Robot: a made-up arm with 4 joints.
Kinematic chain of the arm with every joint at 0, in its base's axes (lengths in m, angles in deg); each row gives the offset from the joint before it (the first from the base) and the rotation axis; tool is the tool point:
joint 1: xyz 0 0 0.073 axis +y
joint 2: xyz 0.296 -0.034 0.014 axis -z
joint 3: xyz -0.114 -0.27 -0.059 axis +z
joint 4: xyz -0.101 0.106 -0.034 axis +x
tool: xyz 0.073 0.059 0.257
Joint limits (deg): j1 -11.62..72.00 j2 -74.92..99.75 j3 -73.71..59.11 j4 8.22..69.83
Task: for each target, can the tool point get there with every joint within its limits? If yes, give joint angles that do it. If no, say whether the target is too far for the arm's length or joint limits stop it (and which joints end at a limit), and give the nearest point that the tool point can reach.
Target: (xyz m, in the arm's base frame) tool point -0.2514 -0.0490 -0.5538
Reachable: no: joint limits stop it (at a limit: joint 1, joint 2, joint 3, joint 4) | nearest point 0.2562 -0.1546 -0.5052 | short by 0.521 m
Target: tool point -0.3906 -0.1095 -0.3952
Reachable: no: joint limits stop it (at a limit: joint 1, joint 4) | nearest point -0.1242 -0.0740 0.1138 | short by 0.576 m
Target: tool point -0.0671 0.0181 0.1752
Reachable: yes | joints -3.05 84.87 39.09 58.49
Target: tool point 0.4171 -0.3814 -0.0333
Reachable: yes | joints 30.22 -43.69 -10.99 54.58
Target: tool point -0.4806 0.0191 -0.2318
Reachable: no: joint limits stop it (at a limit: joint 1, joint 4) | nearest point -0.1252 -0.0077 0.1136 | short by 0.496 m
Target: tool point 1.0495 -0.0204 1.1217
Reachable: no: too far | nearest point 0.5622 -0.1949 0.3099 | short by 0.963 m
